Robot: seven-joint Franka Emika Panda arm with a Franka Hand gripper.
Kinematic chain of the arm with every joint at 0, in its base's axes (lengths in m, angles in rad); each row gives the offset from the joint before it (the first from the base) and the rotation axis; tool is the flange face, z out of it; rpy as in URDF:
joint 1: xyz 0 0 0.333 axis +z
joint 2: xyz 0 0 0 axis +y
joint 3: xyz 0 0 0.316 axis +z
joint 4: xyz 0.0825 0 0 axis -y
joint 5: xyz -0.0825 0 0.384 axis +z
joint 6: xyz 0 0 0 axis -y
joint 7: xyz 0.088 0 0 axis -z
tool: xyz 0 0 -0.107 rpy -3.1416 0 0
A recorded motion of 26 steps. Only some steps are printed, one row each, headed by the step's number.
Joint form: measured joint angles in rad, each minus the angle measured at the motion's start. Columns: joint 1, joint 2, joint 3, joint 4, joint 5, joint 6, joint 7.
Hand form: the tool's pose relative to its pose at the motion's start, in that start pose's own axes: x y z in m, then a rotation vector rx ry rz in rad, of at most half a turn. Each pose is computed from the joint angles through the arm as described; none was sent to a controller.
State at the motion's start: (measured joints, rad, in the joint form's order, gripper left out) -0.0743 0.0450 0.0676 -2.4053 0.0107 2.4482 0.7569
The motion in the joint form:
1: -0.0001 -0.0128 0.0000 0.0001 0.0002 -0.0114 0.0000
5: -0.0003 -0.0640 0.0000 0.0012 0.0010 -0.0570 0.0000
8: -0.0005 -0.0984 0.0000 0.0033 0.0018 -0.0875 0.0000
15: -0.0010 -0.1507 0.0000 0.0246 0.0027 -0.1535 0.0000
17: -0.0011 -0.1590 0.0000 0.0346 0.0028 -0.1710 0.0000
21: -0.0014 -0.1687 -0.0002 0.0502 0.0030 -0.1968 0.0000
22: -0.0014 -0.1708 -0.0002 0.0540 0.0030 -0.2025 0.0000
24: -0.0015 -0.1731 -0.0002 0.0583 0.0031 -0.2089 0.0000
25: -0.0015 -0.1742 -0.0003 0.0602 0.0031 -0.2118 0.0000
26: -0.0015 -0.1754 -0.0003 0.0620 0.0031 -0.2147 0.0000
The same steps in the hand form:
1: -0.0005 0.0005 -0.0053 0.0006 0.0015 0.0001
5: -0.0031 0.0028 -0.0268 0.0033 0.0080 0.0005
8: -0.0049 0.0044 -0.0417 0.0063 0.0133 0.0010
15: -0.0061 0.0052 -0.0702 0.0099 0.0203 0.0017
17: -0.0057 0.0047 -0.0771 0.0102 0.0211 0.0017
21: -0.0048 0.0039 -0.0863 0.0096 0.0209 0.0021
22: -0.0045 0.0036 -0.0885 0.0097 0.0211 0.0021
24: -0.0043 0.0033 -0.0910 0.0098 0.0213 0.0022
25: -0.0042 0.0032 -0.0921 0.0098 0.0214 0.0023
26: -0.0041 0.0031 -0.0932 0.0099 0.0215 0.0023

